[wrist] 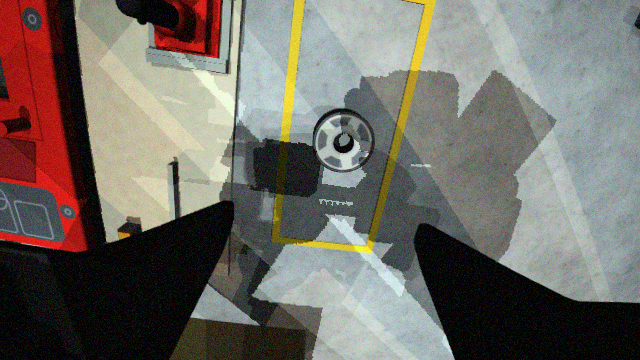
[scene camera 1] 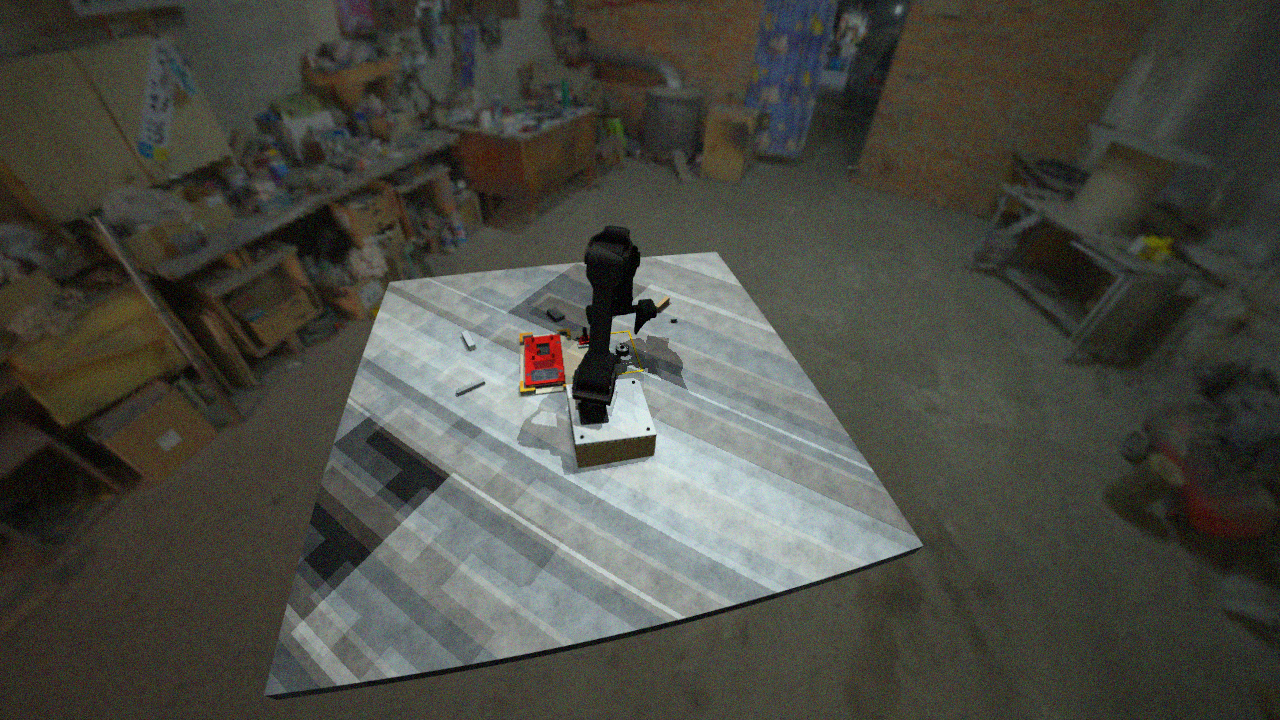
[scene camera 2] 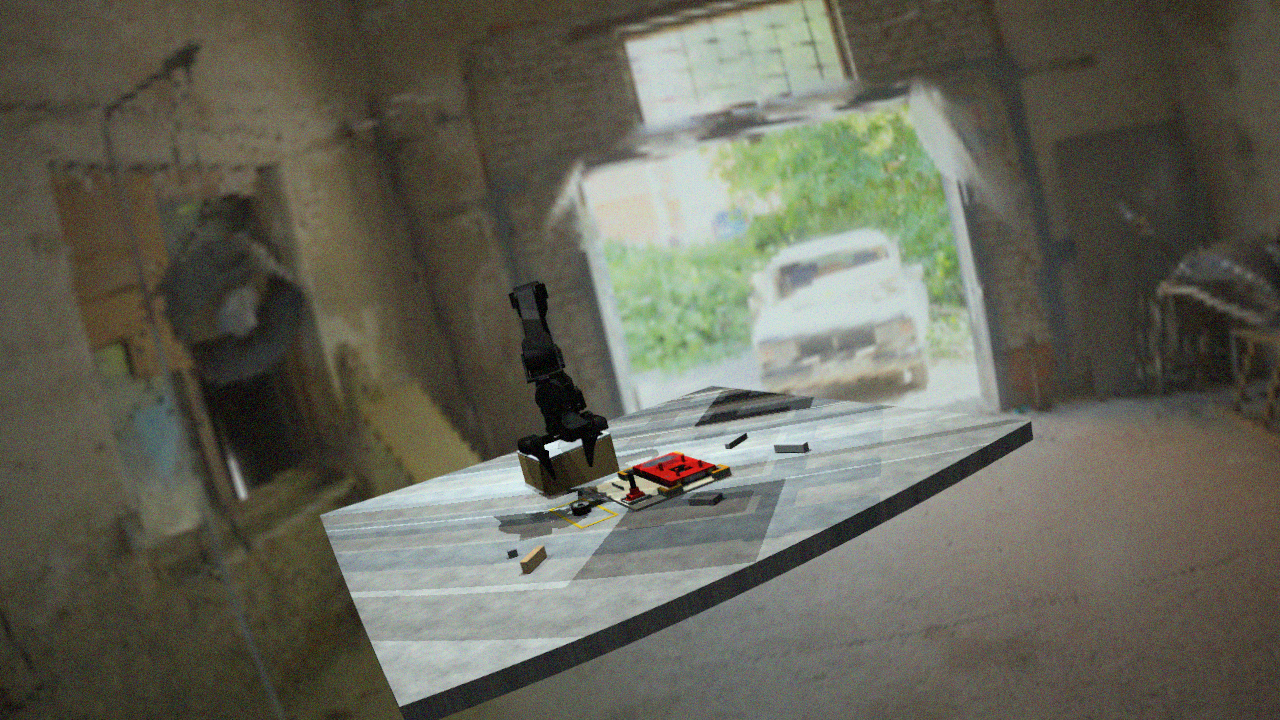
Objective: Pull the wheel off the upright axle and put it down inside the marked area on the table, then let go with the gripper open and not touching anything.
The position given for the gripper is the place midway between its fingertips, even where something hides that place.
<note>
The gripper (scene camera 2: pixel 572 473) is open, holding nothing. Further things: a red panel (scene camera 1: pixel 543 358).
The red panel is seen too in scene camera 2 (scene camera 2: pixel 673 469). The gripper also shows in the wrist view (wrist: pixel 327 222) and in scene camera 1 (scene camera 1: pixel 620 335).
</note>
